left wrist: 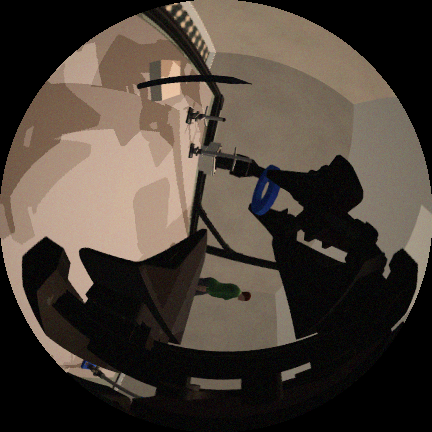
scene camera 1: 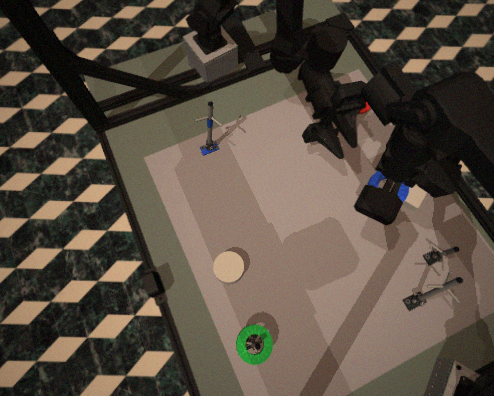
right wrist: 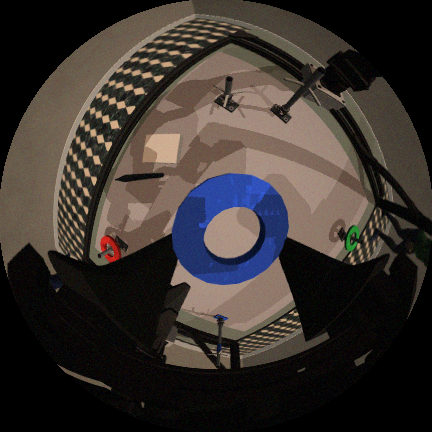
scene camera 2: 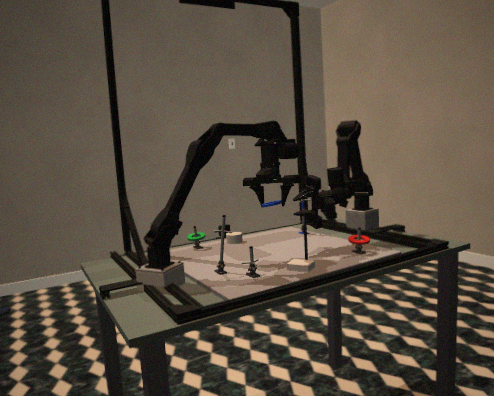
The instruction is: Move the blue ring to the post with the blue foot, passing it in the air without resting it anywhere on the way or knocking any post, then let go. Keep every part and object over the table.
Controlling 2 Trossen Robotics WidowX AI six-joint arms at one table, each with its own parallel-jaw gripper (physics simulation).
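Places are measured from the left arm's base along level axes (x ahead, y left, z up), in millimetres.
Pixels of known places: left gripper, fingertip midpoint: [left wrist: 240,236] [scene camera 1: 348,153] [right wrist: 181,296] [scene camera 2: 293,207]; right gripper, fingertip midpoint: [left wrist: 256,191] [scene camera 1: 381,187] [right wrist: 230,240] [scene camera 2: 272,206]; left arm's base at its link origin: [scene camera 1: 210,40] [scene camera 2: 362,209]; right arm's base at its link origin: [left wrist: 216,158] [right wrist: 327,82] [scene camera 2: 159,265].
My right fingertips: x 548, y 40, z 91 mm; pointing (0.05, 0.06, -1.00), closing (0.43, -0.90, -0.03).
For each thing: its top centre in the pictures, then the offset to it from my right fingertips. "pt": a spot on its surface instead.
- blue ring at its top centre: [right wrist: 236,243] [left wrist: 271,191] [scene camera 1: 390,185] [scene camera 2: 271,200] 21 mm up, 8 mm ahead, 3 mm left
- post with the blue foot, surface spot: [scene camera 1: 210,135] [right wrist: 220,333] pt 103 mm down, 325 mm back, 180 mm right
- tall thin dark post at its top centre: [left wrist: 251,83] [scene camera 2: 304,220] 36 mm down, 17 mm back, 127 mm left
- square pale block at its top centre: [left wrist: 170,77] [right wrist: 159,147] [scene camera 1: 413,190] [scene camera 2: 300,262] 156 mm down, 30 mm ahead, 147 mm left
- short grey post at a spot on its surface: [scene camera 2: 251,260] pt 129 mm down, 175 mm ahead, 88 mm left
- red ring at its top centre: [right wrist: 107,251] [scene camera 1: 358,98] [scene camera 2: 359,237] 122 mm down, 221 mm back, 180 mm left
- green ring at its top centre: [scene camera 1: 254,344] [right wrist: 353,239] [scene camera 2: 196,234] 121 mm down, 96 mm ahead, 345 mm right
- round pale block at its top centre: [scene camera 1: 228,266] [scene camera 2: 234,233] 141 mm down, 58 mm back, 305 mm right
The blue ring [scene camera 1: 403,193] [scene camera 2: 271,203] [left wrist: 260,208] [right wrist: 187,220] is held up in the air, roughly flat, between the two fingers of my right gripper [scene camera 2: 273,203] [right wrist: 230,240], which is shut on it. The post with the blue foot [scene camera 1: 210,135] [right wrist: 220,332] stands upright near the table's top left in scene camera 1, with a blue band and thin cross pegs; no ring is on it. My left gripper [scene camera 1: 348,151] [scene camera 2: 296,205] [left wrist: 240,236] is open and empty, beside the right gripper and away from the post. In scene camera 2 it partly covers the post.
A tall thin dark post [scene camera 2: 305,240] [left wrist: 192,79] stands by a square pale block [scene camera 1: 414,197] [scene camera 2: 301,264]. A short grey post [scene camera 2: 251,260] and a taller one [scene camera 2: 222,240] stand nearby. A red ring [scene camera 1: 365,108], a green ring [scene camera 1: 242,345] and a round pale block [scene camera 1: 228,266] also show.
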